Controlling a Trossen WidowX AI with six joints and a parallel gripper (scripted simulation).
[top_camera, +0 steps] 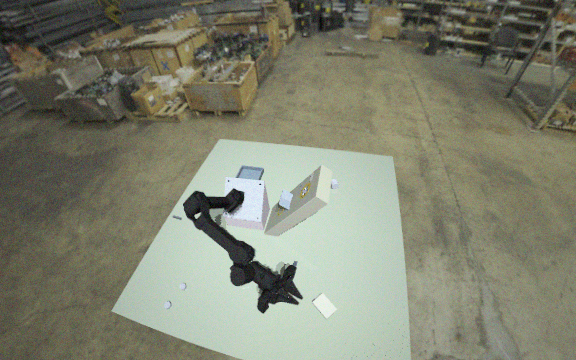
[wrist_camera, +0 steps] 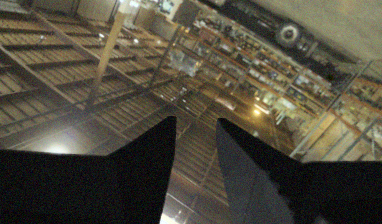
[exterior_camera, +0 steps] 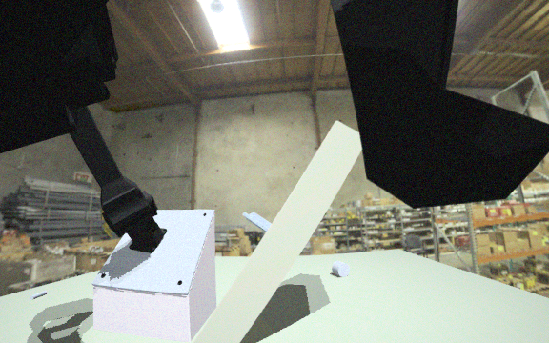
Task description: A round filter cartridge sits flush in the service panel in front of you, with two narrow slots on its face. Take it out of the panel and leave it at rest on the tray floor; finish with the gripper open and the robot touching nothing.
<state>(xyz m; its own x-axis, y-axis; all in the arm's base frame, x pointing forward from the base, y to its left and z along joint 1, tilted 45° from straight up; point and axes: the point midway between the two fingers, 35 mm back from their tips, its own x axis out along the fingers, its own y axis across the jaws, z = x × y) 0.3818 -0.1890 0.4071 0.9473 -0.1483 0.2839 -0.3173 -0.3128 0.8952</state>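
Right now my gripper tip is 70 mm past the round filter cartridge, 450 mm to the right of it and 10 mm above it. Round my gripper tip: grey-blue tray 510 mm behind, 710 mm to the left, 280 mm below.
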